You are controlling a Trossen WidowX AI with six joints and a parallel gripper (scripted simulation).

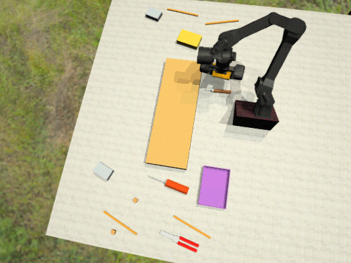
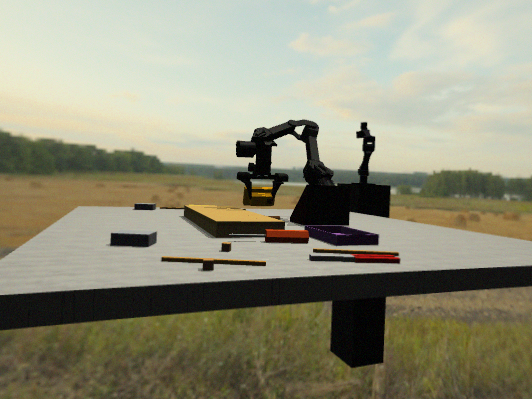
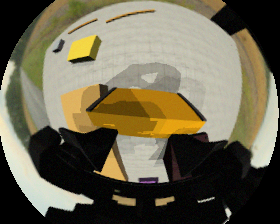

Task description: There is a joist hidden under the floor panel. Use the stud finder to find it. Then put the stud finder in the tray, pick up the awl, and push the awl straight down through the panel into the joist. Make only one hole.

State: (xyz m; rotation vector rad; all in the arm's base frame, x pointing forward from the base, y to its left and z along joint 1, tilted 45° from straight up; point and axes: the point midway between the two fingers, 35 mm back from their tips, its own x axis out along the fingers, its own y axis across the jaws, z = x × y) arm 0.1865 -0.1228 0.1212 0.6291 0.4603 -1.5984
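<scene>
Right now my gripper tip is 6 cm above the awl, 5 cm to the right of it and 2 cm short of it. The rest, counted from my gripper tip: yellow block 22 cm to the right, 18 cm ahead, 6 cm below; then purple tray 49 cm to the left, 6 cm below, 2 cm behind; then yellow stud finder 2 cm behind.
</scene>
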